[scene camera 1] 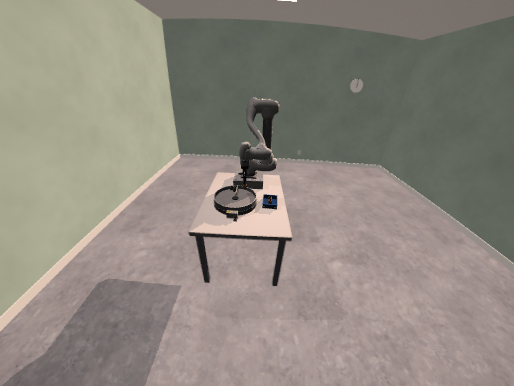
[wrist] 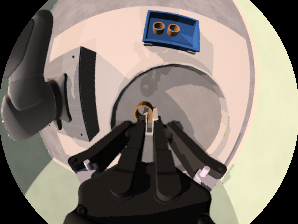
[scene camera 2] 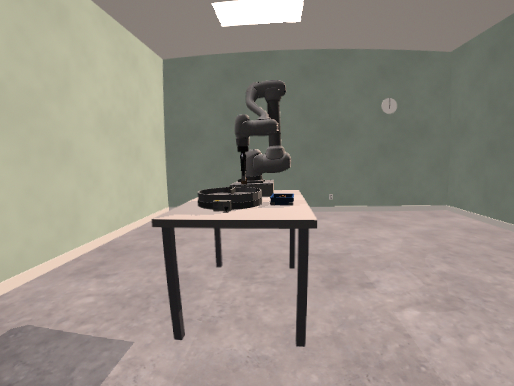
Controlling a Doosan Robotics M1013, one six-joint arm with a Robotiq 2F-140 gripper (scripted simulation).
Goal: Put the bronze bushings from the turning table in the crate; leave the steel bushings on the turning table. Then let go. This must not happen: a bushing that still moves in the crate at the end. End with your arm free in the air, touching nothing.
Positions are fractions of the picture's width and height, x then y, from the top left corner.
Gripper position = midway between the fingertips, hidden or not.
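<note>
Looking through the wrist view, I see my own gripper (wrist: 0.51,0.50). The same view shows me a round turning table (wrist: 0.61,0.43), and a blue crate (wrist: 0.64,0.15) as well.
</note>
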